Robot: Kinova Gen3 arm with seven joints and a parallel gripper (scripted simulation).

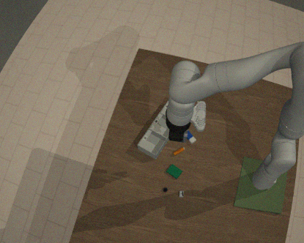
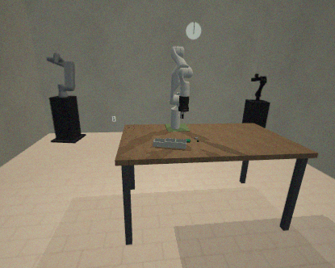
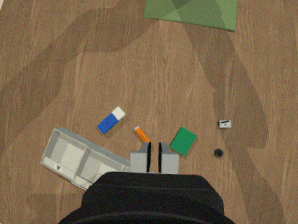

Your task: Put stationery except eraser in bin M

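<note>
Now: the bin 110 mm ahead of my hand, 90 mm to the right of it and 190 mm below it. From my hand the other things lie so: orange stick-like thing 10 mm ahead, 30 mm to the right, 210 mm below; white eraser 100 mm to the right, 210 mm below; green notepad 10 mm behind, 60 mm to the left, 210 mm below.
</note>
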